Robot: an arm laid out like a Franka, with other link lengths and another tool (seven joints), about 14 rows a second.
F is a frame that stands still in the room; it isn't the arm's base.
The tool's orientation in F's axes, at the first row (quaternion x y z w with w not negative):
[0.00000 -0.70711 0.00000 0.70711]
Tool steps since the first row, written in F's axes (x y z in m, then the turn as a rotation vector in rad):
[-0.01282 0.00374 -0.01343 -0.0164 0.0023 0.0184]
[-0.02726 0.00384 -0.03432 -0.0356 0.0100 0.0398]
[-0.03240 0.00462 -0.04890 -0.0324 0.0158 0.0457]
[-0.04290 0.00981 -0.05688 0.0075 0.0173 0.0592]
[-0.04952 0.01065 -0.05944 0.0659 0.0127 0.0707]
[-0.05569 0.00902 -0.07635 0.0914 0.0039 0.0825]
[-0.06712 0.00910 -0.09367 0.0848 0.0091 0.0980]
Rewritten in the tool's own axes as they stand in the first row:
[-0.01343 0.00374 0.01282 0.0184 0.0023 0.0164]
[-0.03432 0.00384 0.02726 0.0398 0.0100 0.0356]
[-0.04890 0.00462 0.03240 0.0457 0.0158 0.0324]
[-0.05688 0.00981 0.04290 0.0592 0.0173 -0.0075]
[-0.05944 0.01065 0.04952 0.0707 0.0127 -0.0659]
[-0.07635 0.00902 0.05569 0.0825 0.0039 -0.0914]
[-0.09367 0.00910 0.06712 0.0980 0.0091 -0.0848]

